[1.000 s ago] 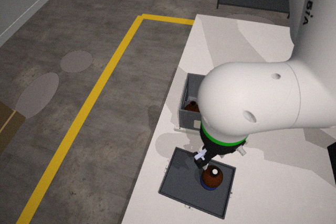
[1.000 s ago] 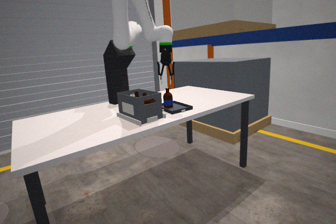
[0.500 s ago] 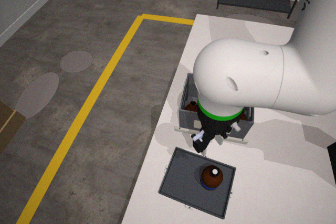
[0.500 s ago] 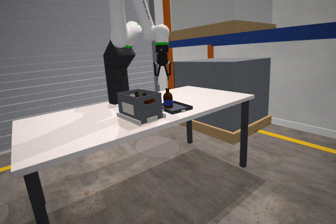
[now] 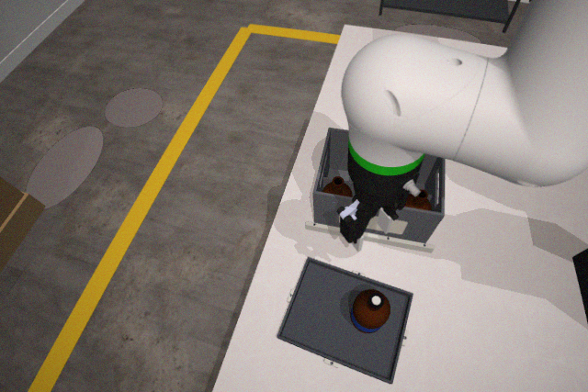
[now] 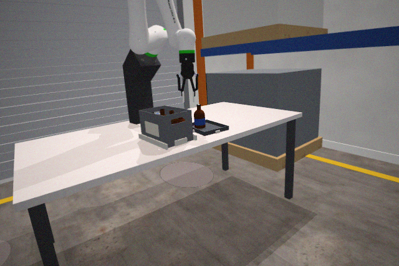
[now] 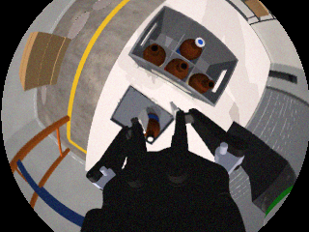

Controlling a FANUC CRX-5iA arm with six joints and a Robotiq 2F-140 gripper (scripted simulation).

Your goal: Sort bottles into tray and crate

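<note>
My hand is 20 mm short of the grey crate, 170 mm to the left of it and 140 mm above it. Also, from my hand: flat tray 10 mm behind, 120 mm to the left, 210 mm below.
</note>
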